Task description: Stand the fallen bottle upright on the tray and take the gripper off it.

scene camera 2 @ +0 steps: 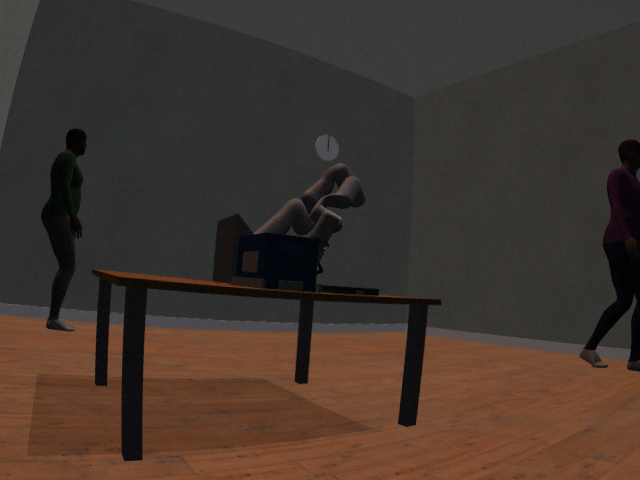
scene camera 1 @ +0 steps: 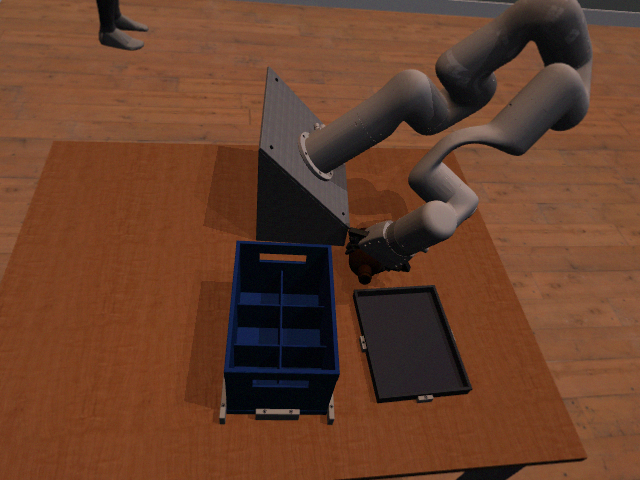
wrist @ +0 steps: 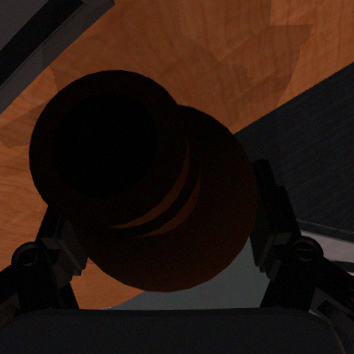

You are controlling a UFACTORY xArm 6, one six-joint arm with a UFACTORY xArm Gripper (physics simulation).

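Where they show: gripper, between the fingertips: point(scene camera 1: 362, 258); arm's base, origin of its link: point(scene camera 1: 314, 157).
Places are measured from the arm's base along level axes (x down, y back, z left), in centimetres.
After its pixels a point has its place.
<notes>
The brown bottle point(scene camera 1: 360, 262) @[x 8.0, y -25.5, z 8.1 cm] point(wrist: 170, 260) @[x 7.4, y -25.6, z 9.9 cm] is between the fingers of my gripper point(scene camera 1: 378, 258) point(scene camera 2: 321, 258) point(wrist: 168, 182) @[x 11.7, y -21.6, z 10.0 cm], which is shut on its body. In the first scene view the bottle is behind the tray's back edge, off the tray, with its neck toward the table's front. In the wrist view its round mouth faces the camera. The bottle's base is hidden, and the crate and gripper hide most of it in the second scene view. The dark tray point(scene camera 1: 452, 338) @[x 13.7, y -42.1, z 26.3 cm] point(scene camera 2: 348, 290) @[x 14.9, y -53.7, z 12.3 cm] point(wrist: 57, 42) @[x 13.7, y -29.0, z 9.0 cm] lies flat on the table and holds no bottle.
A blue divided crate point(scene camera 1: 281, 392) @[x 6.4, y -54.4, z -11.5 cm] point(scene camera 2: 289, 258) @[x 6.0, y -54.3, z -12.7 cm] stands left of the tray, close to the gripper's left side. The grey wedge-shaped arm base point(scene camera 1: 294, 206) @[x 3.5, y -12.7, z -5.6 cm] point(scene camera 2: 225, 248) @[x 1.6, y 0.9, z -12.5 cm] stands behind the crate. Small light blocks sit along the crate and tray edges. Two people stand beyond the table.
</notes>
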